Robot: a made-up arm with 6 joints.
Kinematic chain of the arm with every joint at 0, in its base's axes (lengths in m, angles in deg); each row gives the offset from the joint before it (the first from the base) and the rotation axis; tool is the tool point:
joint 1: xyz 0 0 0.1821 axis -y
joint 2: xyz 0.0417 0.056 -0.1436 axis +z
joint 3: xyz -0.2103 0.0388 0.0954 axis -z
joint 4: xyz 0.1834 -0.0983 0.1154 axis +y
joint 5: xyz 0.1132 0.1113 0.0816 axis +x
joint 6: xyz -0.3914 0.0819 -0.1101 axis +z
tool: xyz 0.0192 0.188 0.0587
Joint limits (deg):
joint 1: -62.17..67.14
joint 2: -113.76..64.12
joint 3: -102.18..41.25
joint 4: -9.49..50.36
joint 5: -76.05..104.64
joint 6: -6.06..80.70
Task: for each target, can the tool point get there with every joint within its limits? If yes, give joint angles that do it. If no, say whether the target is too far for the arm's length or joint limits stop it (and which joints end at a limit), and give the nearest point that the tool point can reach.
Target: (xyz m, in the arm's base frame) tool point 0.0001 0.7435 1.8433
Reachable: no: too far | nearest point 0.0000 0.3342 0.8407 | short by 1.083 m
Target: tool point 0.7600 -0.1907 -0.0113
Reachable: no: joint limits stop it (at a limit: joint 1, joint 2, joint 4, joint 6) | nearest point 0.5859 0.0000 0.0821 | short by 0.275 m
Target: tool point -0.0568 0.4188 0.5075
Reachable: yes | joints -37.48 -25.34 -33.45 41.57 -19.15 11.96
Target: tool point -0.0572 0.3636 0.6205
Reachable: yes | joints -26.40 -8.80 10.51 9.26 53.42 40.90
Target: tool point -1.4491 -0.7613 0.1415
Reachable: no: too far | nearest point -0.5963 -0.2522 0.1654 | short by 0.993 m
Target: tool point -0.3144 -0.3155 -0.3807
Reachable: no: joint limits stop it (at a limit: joint 1, joint 4) | nearest point -0.2540 -0.2060 -0.1878 | short by 0.230 m
